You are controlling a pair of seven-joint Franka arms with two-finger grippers.
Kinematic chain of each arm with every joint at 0, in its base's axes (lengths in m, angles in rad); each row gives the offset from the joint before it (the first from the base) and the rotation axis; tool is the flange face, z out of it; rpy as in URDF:
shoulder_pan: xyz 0 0 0.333 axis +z
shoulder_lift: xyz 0 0 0 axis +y
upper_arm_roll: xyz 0 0 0.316 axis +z
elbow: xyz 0.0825 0 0 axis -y
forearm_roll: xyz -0.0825 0 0.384 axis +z
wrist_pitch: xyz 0 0 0 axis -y
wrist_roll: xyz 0.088 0 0 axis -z
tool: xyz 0 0 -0.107 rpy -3.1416 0 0
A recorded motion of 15 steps. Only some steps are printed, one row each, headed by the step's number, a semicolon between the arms.
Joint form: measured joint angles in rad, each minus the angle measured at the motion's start. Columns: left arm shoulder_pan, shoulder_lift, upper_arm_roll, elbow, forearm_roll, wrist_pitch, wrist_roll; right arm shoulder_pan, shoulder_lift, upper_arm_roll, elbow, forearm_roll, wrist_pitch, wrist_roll.
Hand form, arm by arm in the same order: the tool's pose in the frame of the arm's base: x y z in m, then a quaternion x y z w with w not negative. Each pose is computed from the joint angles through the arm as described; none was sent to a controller.
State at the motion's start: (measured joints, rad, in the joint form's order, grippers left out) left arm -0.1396 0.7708 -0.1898 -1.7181 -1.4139 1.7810 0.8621; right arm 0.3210 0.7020 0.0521 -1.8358 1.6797 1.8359 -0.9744
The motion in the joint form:
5: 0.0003 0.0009 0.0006 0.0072 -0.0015 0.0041 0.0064; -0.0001 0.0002 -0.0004 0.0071 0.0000 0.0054 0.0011
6: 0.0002 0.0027 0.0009 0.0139 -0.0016 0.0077 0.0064; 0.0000 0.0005 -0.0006 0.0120 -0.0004 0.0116 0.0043
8: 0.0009 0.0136 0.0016 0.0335 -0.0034 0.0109 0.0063; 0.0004 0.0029 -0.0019 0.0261 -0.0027 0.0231 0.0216
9: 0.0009 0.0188 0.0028 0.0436 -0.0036 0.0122 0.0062; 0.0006 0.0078 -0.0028 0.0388 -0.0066 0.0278 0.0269
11: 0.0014 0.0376 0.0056 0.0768 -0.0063 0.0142 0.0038; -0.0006 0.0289 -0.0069 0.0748 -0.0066 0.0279 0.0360
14: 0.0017 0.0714 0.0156 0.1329 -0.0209 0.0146 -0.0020; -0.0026 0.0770 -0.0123 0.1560 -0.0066 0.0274 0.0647
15: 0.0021 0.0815 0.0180 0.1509 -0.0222 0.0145 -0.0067; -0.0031 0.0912 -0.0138 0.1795 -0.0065 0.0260 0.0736
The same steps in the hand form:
5: 0.5844 -0.2762 0.1731 0.74661 -0.09193 -0.09198 0.65242; 0.5570 0.3003 0.1689 -0.74903 -0.04778 0.03514 0.65988
6: 0.5868 -0.2761 0.1741 0.74741 -0.09246 -0.08885 0.65187; 0.5590 0.3003 0.1700 -0.75049 -0.04704 0.03311 0.65837
8: 0.5925 -0.2758 0.1742 0.74746 -0.09255 -0.08331 0.65253; 0.5643 0.3002 0.1725 -0.75354 -0.04271 0.03192 0.65523
9: 0.5955 -0.2754 0.1743 0.74772 -0.09295 -0.08046 0.65254; 0.5680 0.3005 0.1735 -0.75495 -0.04346 0.03013 0.65364
11: 0.6047 -0.2745 0.1742 0.74740 -0.09271 -0.07279 0.65384; 0.5780 0.3005 0.1731 -0.75441 -0.04277 0.02575 0.65451
14: 0.6209 -0.2706 0.1727 0.74580 -0.08708 -0.05924 0.65779; 0.5986 0.3026 0.1722 -0.75237 -0.03944 0.02043 0.65725
15: 0.6258 -0.2695 0.1727 0.74572 -0.08580 -0.05631 0.65830; 0.6042 0.3033 0.1718 -0.75146 -0.03847 0.01954 0.65837

